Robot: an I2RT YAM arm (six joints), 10 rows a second.
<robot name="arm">
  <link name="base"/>
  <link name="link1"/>
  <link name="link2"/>
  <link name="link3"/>
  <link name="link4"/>
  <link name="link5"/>
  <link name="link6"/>
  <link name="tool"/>
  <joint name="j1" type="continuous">
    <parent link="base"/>
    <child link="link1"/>
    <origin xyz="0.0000 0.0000 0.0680" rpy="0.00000 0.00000 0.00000"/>
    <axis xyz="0 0 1"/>
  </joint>
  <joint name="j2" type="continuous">
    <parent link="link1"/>
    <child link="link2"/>
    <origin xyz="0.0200 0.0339 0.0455" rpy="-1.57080 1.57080 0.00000"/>
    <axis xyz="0 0 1"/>
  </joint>
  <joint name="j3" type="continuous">
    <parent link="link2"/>
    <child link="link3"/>
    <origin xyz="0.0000 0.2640 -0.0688" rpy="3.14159 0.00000 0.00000"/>
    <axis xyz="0 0 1"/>
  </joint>
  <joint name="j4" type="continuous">
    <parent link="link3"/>
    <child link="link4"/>
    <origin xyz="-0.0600 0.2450 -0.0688" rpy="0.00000 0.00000 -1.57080"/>
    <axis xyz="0 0 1"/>
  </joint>
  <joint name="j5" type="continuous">
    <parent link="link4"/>
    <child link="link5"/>
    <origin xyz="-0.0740 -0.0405 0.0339" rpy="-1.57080 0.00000 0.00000"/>
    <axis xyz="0 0 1"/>
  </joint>
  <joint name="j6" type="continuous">
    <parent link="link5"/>
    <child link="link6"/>
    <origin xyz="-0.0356 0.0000 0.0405" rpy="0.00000 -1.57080 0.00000"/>
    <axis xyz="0 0 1"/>
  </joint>
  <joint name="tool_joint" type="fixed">
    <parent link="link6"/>
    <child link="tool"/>
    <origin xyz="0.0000 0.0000 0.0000" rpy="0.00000 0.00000 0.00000"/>
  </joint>
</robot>
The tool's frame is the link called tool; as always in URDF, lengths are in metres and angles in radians. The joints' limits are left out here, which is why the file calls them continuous.
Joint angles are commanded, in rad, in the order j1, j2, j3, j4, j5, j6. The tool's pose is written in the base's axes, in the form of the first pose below.
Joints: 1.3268 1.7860 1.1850 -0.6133 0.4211 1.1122
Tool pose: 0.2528 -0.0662 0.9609 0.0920 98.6 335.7 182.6
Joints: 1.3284 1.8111 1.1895 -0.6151 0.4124 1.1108
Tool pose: 0.2456 -0.0710 0.9632 0.0834 98.3 338.2 175.3
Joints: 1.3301 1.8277 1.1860 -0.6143 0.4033 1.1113
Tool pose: 0.2385 -0.0744 0.9653 0.0764 97.5 338.8 168.8
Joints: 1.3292 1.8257 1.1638 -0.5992 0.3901 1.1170
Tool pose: 0.2316 -0.0729 0.9670 0.0770 96.7 335.9 163.9
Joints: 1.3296 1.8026 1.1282 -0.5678 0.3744 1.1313
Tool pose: 0.2267 -0.0657 0.9676 0.0902 94.8 331.0 162.9
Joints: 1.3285 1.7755 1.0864 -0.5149 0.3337 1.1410
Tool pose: 0.2135 -0.0606 0.9682 0.1159 92.8 326.8 162.0
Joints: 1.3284 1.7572 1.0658 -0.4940 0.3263 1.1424
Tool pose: 0.2127 -0.0590 0.9672 0.1260 91.8 323.8 163.1
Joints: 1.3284 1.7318 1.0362 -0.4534 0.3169 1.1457
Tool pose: 0.2135 -0.0552 0.9646 0.1448 90.7 320.6 164.8
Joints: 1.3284 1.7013 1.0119 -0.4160 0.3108 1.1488
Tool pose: 0.2167 -0.0507 0.9607 0.1663 89.8 317.7 169.3
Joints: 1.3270 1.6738 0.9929 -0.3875 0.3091 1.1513
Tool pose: 0.2209 -0.0459 0.9567 0.1837 89.5 315.0 173.9
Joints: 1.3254 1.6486 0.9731 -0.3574 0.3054 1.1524
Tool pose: 0.2242 -0.0421 0.9528 0.2005 89.2 312.2 177.6
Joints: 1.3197 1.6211 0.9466 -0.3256 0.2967 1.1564
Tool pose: 0.2250 -0.0359 0.9493 0.2168 89.7 307.8 180.1
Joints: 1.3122 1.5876 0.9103 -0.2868 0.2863 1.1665
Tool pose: 0.2249 -0.0262 0.9452 0.2353 90.2 301.6 181.8
